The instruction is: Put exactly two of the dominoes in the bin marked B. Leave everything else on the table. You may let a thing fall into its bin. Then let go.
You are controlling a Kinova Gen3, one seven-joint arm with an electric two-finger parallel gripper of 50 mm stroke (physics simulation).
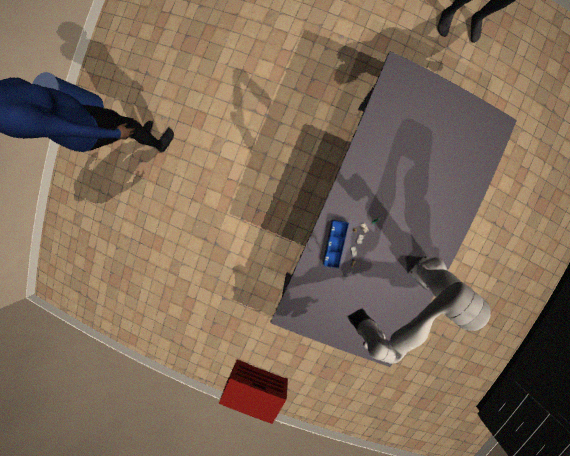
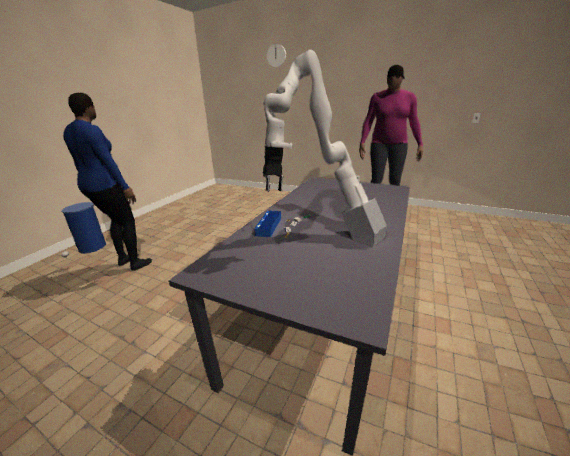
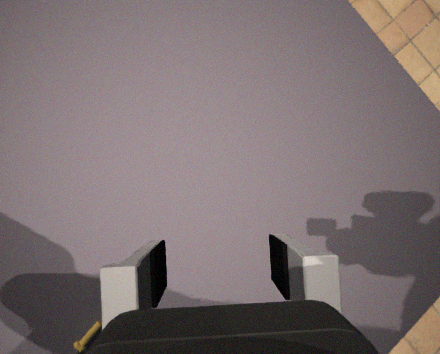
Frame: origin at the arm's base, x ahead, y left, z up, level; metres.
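Seen in the pictures: gripper, fingertip midpoint: [image 1: 354, 314] [image 2: 273, 190] [image 3: 218, 260]; arm's base at its link origin: [image 2: 358, 205].
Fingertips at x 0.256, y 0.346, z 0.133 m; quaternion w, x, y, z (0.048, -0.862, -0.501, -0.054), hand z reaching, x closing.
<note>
Pixels of each thing's middle, then the offset from my fingertips to it. Level surfaces: height alone.
- blue tray at the middle of its body: [image 1: 335, 244] [image 2: 268, 222] dx +0.199, dy -0.199, dz -0.273 m
- green thing at the middle of its body: [image 1: 375, 221] [image 2: 307, 216] dx +0.078, dy -0.423, dz -0.291 m
- small brown thing at the middle of its body: [image 1: 354, 230] dx +0.146, dy -0.318, dz -0.292 m
- yellowish thing at the middle of its body: [image 3: 89, 335] [image 1: 352, 263] dx +0.046, dy -0.155, dz -0.290 m
- table's at its surface level: dz -0.296 m
Three small white pieces, apparently the dominoes, lie in a loose row on the table beside the blue tray: a far one [image 1: 364, 228], a middle one [image 1: 360, 239] [image 2: 293, 224] and a near one [image 1: 354, 251] [image 2: 288, 229]. The blue tray [image 1: 343, 245] [image 2: 262, 232] has three compartments with small white marks, too small to read, so I cannot tell which is B. No domino can be made out inside it. My gripper [image 2: 274, 189] [image 3: 218, 260] is open and empty, pointing down high above the table, away from tray and dominoes toward the table's near end.
A green thing [image 1: 376, 220] [image 2: 306, 216] lies beyond the dominoes. A small brown thing [image 1: 354, 230] lies near the far domino. A yellowish thing [image 1: 353, 262] [image 3: 87, 336] lies past the near domino. The tray stands near the table's [image 1: 450, 100] [image 2: 300, 280] long edge. Two people stand off the table.
</note>
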